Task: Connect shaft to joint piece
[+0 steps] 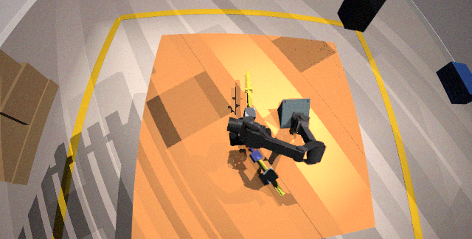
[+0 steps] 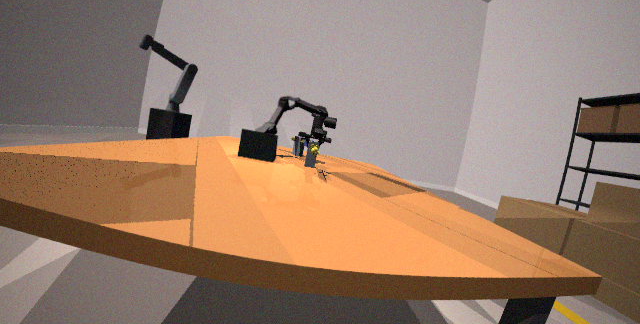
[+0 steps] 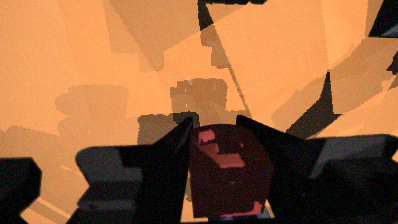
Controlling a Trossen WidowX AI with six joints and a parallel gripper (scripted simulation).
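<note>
The joint piece lies 20 mm to the left of my gripper tip and 40 mm above it.
</note>
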